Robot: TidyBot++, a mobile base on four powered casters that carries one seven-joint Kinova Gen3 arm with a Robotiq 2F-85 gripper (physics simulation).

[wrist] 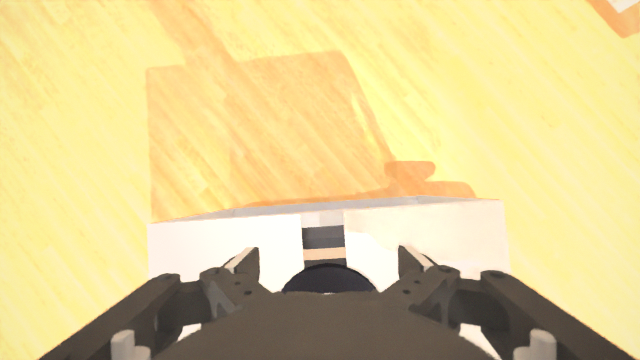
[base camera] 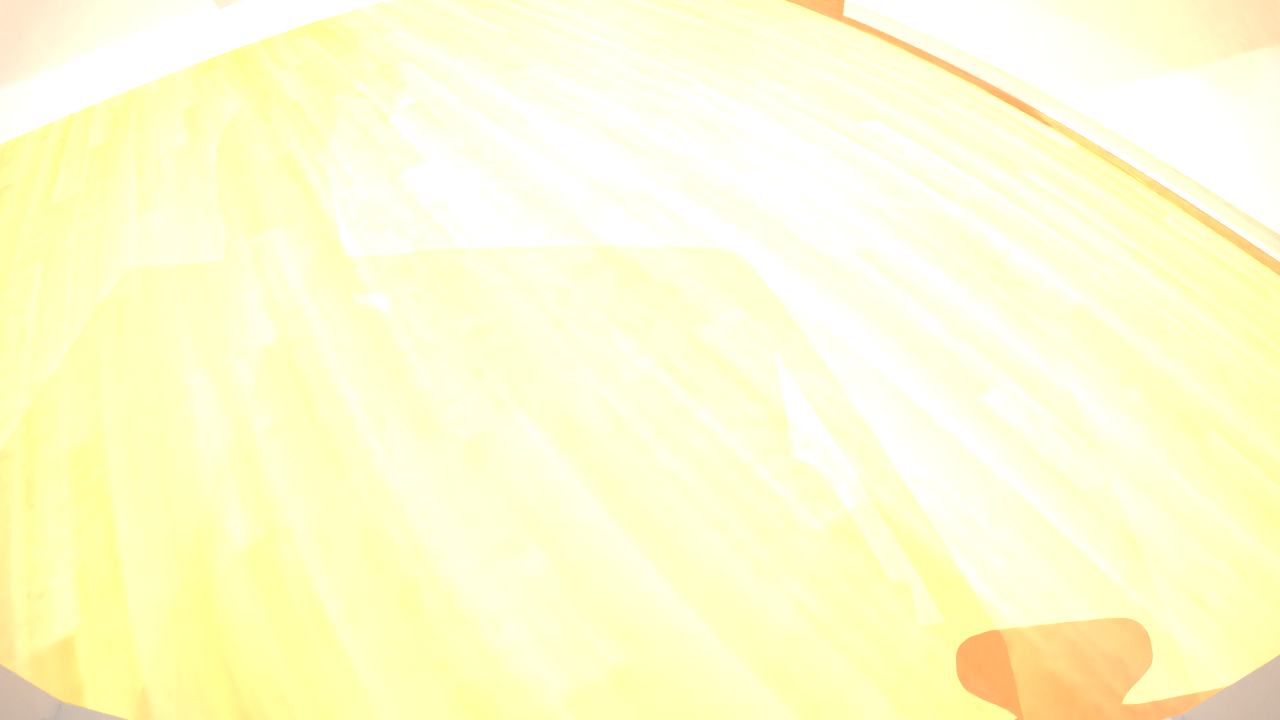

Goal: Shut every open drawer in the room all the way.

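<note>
My gripper is open in the wrist view, its two fingers wide apart with nothing held between them. Below the fingers shows the white top of my mobile base, with a dark slot in its middle. No drawer, open or shut, shows clearly in either view.
Pale yellow wood floor fills much of both views, with shadows across it. A white wall or cabinet base runs along the right in the base camera view, and a white edge crosses the upper left. Both are washed out.
</note>
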